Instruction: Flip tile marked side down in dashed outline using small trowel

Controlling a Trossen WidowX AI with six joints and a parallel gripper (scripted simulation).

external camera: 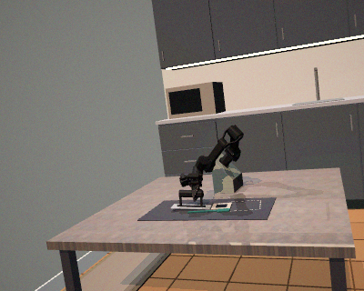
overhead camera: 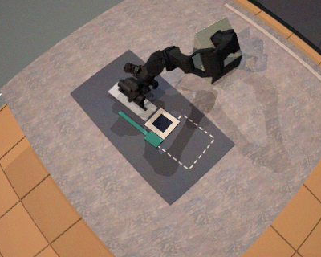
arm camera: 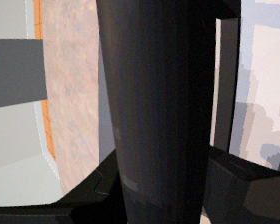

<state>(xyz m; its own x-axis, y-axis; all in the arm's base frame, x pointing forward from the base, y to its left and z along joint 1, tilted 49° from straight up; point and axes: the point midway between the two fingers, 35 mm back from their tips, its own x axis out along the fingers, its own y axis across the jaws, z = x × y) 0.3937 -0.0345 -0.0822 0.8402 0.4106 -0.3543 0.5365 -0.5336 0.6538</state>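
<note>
Right now my gripper tip is 7 cm to the right of the dark mat, 7 cm above it and 1 cm past it. The rest, counted from my gripper tip: cream tile 13 cm to the left, 5 cm below, 3 cm behind; teal trowel 10 cm to the left, 5 cm below, 4 cm ahead.
</note>
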